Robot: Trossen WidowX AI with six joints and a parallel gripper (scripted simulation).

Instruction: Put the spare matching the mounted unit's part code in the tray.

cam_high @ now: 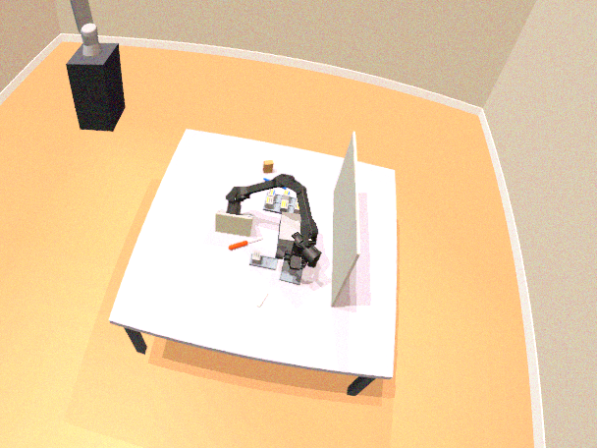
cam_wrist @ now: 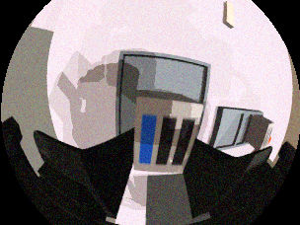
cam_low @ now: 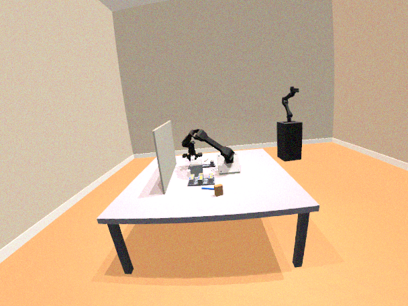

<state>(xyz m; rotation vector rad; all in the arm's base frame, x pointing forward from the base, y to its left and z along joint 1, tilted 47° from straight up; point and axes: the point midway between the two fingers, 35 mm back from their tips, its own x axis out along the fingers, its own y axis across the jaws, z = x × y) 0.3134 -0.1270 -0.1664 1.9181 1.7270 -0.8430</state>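
My gripper tip is 3 cm above the grey-blue tray and 1 cm to the left of it. Also, from my gripper tip: grey spare 18 cm behind, 2 cm to the left, 1 cm above; beige strip 18 cm to the right, 13 cm behind, 3 cm below; white block 19 cm to the left, 3 cm behind, 2 cm above.
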